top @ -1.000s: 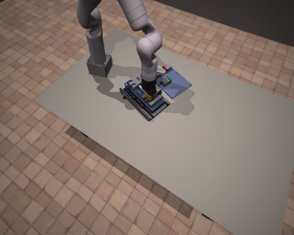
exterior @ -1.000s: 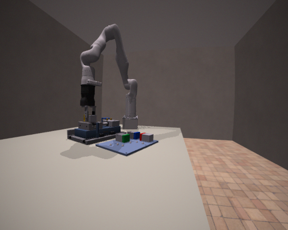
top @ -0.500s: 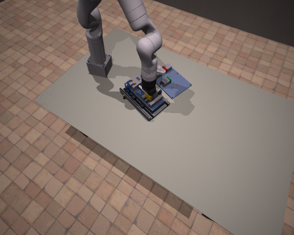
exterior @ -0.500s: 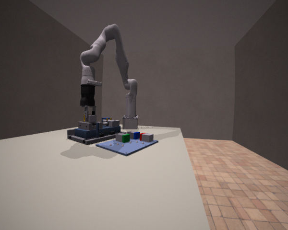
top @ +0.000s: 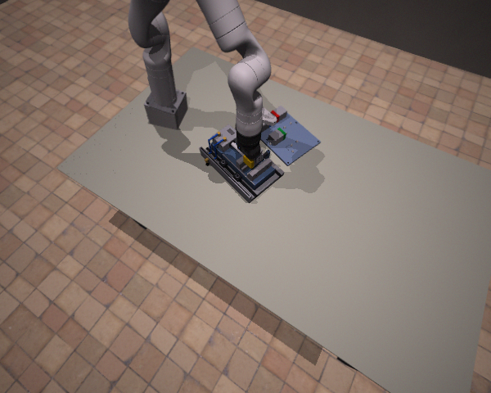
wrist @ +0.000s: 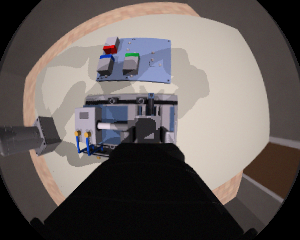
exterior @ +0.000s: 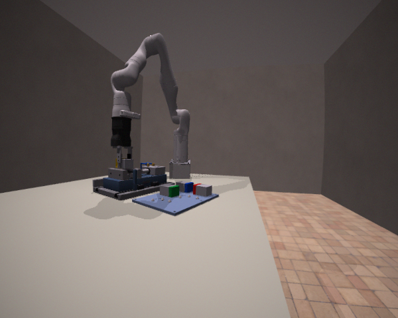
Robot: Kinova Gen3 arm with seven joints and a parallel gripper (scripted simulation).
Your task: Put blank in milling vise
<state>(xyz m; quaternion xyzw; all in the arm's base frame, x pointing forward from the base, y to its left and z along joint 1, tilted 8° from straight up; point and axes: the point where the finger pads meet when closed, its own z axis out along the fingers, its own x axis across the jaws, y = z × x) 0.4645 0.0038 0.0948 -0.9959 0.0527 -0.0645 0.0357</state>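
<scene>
My gripper is now 20 mm above the yellow-ended blank. Round my hand: green-ended blank: 30 mm behind, 200 mm to the left, 110 mm below; fixed jaw: 40 mm ahead, 60 mm below; milling vise: 60 mm behind, 10 mm to the left, 100 mm below.
</scene>
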